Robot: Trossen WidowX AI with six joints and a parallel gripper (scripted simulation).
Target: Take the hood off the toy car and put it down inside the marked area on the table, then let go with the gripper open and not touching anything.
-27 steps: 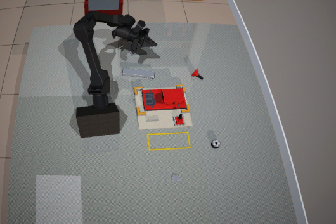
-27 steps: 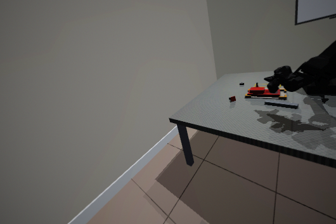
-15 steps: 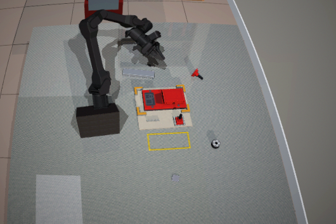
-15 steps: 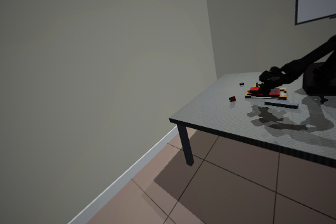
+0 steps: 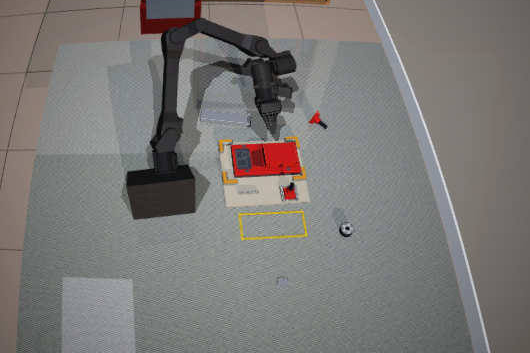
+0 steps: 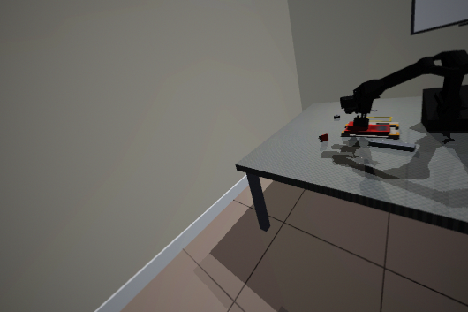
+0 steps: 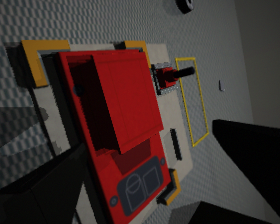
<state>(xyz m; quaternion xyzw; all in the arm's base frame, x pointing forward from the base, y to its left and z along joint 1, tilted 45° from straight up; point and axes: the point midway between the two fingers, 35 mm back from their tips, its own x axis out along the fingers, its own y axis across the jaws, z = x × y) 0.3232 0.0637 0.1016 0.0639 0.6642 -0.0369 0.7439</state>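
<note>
My gripper tip is now 6 cm above the red hood, 4 cm to the left of it and 2 cm short of it. Also, from my gripper tip: grey flat bar: 14 cm to the left, 11 cm behind, 9 cm below; wheel: 31 cm to the right, 17 cm ahead, 9 cm below.
</note>
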